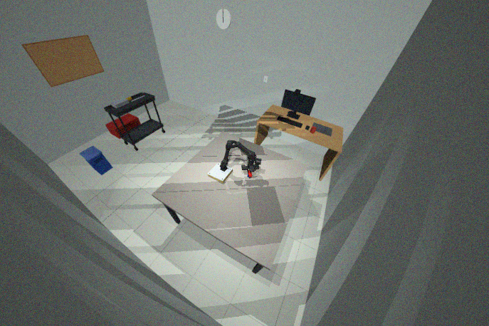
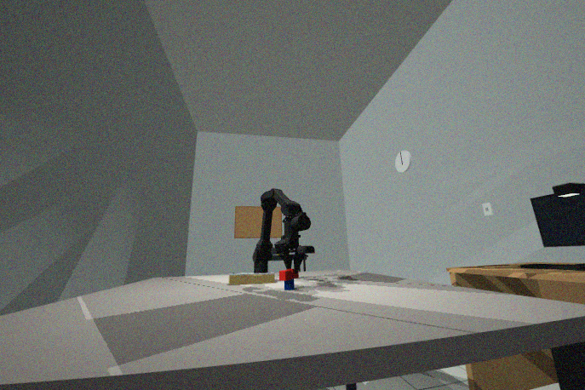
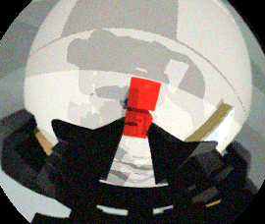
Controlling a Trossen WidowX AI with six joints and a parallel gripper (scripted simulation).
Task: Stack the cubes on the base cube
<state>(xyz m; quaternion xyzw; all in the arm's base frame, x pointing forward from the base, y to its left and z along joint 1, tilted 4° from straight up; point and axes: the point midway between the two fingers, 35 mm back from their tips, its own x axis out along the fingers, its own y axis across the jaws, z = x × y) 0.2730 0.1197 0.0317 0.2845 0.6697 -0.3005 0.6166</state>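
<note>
Right now the blue cube is 1 cm ahead of my gripper tip, 2 cm to the right of it and 4 cm below it.
</note>
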